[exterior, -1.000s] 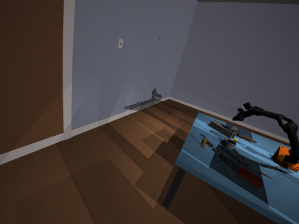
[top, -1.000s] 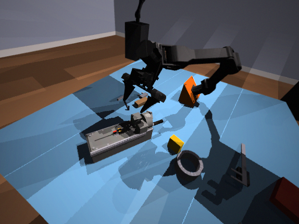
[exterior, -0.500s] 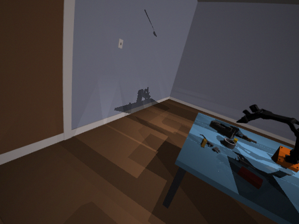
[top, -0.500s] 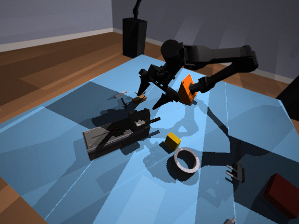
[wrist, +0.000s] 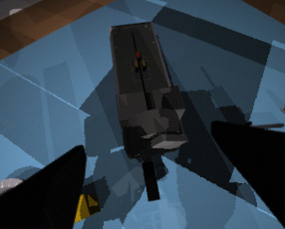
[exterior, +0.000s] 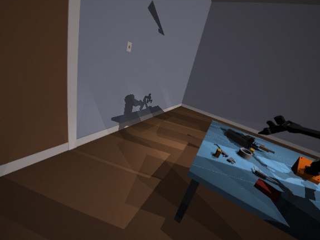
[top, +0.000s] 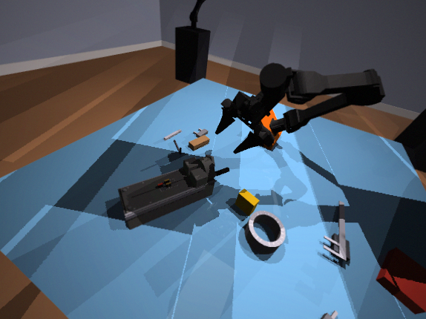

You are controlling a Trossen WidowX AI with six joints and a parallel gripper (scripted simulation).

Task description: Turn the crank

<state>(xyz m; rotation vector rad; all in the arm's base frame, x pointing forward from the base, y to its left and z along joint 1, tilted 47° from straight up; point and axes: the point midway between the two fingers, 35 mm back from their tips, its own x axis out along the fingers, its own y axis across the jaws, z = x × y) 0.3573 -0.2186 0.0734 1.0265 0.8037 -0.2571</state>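
My gripper tip is now 20 mm past the dark crank handle, 10 mm to the right of it and 130 mm above it. From my gripper tip the other things lie so: yellow block (30 mm ahead, 120 mm to the left, 170 mm below); then red pointer (140 mm ahead, 120 mm to the right, 110 mm below); then brown block (160 mm behind, 150 mm to the right, 180 mm below).
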